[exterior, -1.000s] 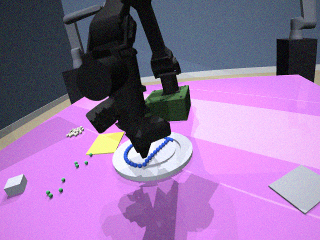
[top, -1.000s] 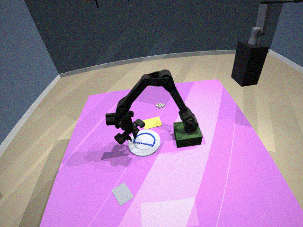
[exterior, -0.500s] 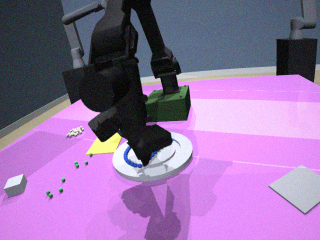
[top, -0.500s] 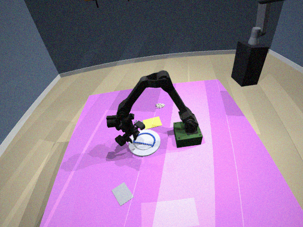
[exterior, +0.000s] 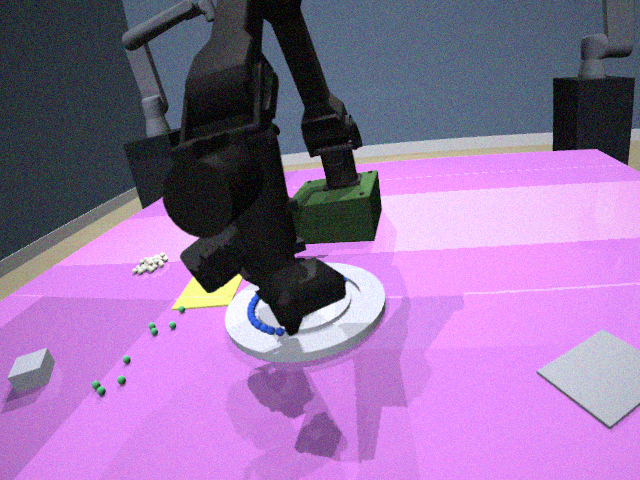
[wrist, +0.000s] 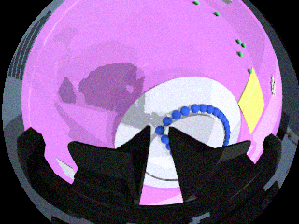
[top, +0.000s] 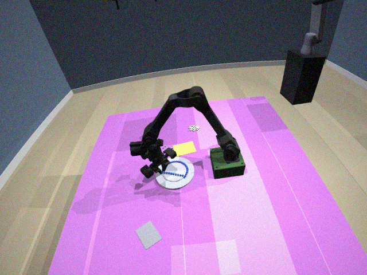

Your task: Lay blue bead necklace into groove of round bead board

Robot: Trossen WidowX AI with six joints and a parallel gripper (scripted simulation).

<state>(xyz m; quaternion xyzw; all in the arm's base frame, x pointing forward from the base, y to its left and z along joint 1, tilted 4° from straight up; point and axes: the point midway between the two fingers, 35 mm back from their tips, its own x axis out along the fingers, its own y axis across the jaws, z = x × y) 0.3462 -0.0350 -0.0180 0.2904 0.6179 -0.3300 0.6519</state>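
Right now my gripper tip is 60 mm past the round white bead board and 10 mm above it. Also, from my gripper tip: yellow sheet 130 mm behind, 150 mm to the right, 10 mm below; grey tile 80 mm ahead, 310 mm to the left, 10 mm below; cube 90 mm ahead, 320 mm to the right.
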